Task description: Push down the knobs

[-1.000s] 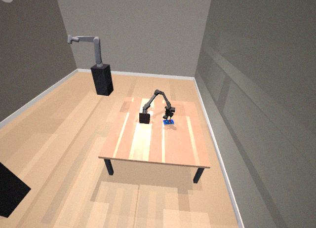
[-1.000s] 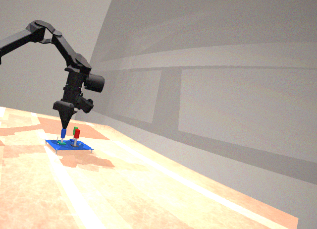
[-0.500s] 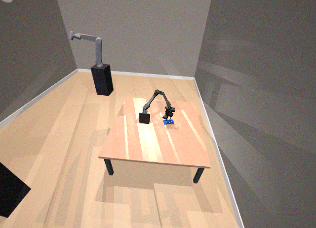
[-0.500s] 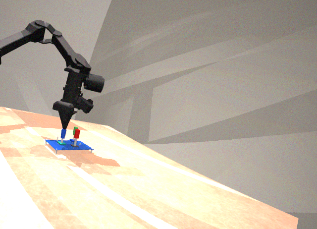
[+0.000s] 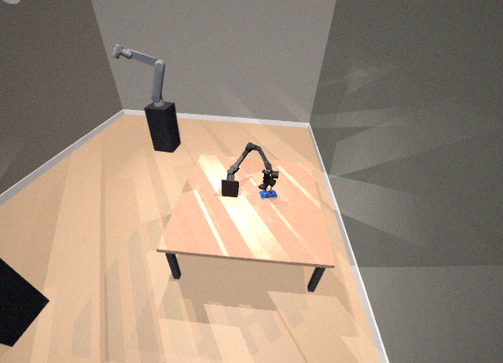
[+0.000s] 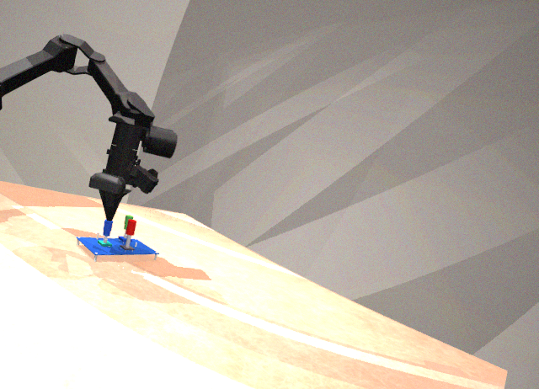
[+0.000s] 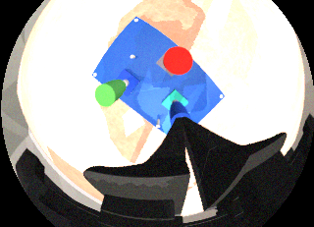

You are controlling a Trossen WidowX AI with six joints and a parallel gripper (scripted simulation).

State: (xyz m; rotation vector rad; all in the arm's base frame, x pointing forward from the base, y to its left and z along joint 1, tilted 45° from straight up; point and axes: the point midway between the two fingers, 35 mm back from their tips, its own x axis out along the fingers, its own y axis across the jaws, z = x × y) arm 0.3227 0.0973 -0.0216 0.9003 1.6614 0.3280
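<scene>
Now: the blue knob 20 mm below my gripper tip. Round my gripper tip: green knob 50 mm ahead, 40 mm to the left, 10 mm below.
</scene>
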